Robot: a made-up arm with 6 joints.
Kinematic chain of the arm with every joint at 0, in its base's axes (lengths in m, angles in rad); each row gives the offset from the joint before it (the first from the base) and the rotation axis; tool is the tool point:
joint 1: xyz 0 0 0.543 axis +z
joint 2: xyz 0 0 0 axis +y
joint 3: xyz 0 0 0.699 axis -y
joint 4: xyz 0 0 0 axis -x
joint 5: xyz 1.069 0 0 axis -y
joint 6: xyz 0 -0.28 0 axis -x
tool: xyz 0 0 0
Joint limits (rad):
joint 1: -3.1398..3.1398
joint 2: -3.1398..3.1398
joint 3: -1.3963..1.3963
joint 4: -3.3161..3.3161
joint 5: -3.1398..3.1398
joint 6: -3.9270..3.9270
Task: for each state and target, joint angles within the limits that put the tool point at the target. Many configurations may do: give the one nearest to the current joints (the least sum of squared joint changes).
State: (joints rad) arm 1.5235 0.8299 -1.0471 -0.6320 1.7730 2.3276
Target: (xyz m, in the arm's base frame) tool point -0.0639 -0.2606 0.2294
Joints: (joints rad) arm 1.0316 0.8060 -1.2804 -1.2849 1.7730 2.3276
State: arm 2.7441 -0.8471 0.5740 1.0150 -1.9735 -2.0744
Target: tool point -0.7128 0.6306 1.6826
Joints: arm 2.6002 -0.0881 0.1271 0.9042 -1.9735 -2.0744
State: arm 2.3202 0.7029 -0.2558 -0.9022 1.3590 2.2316
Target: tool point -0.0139 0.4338 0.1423
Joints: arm 2.0319 0.2833 -0.9061 -0.8700 1.3590 2.2316
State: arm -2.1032 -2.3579 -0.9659 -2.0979 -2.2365 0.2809
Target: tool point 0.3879 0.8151 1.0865
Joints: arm -1.8457 -2.3312 -0.1861 -2.1448 -2.2365 0.2809
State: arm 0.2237 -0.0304 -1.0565 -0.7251 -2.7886 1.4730
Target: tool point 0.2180 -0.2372 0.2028
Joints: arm -0.0433 -0.1305 -1.2503 -0.6221 -2.7886 1.4730
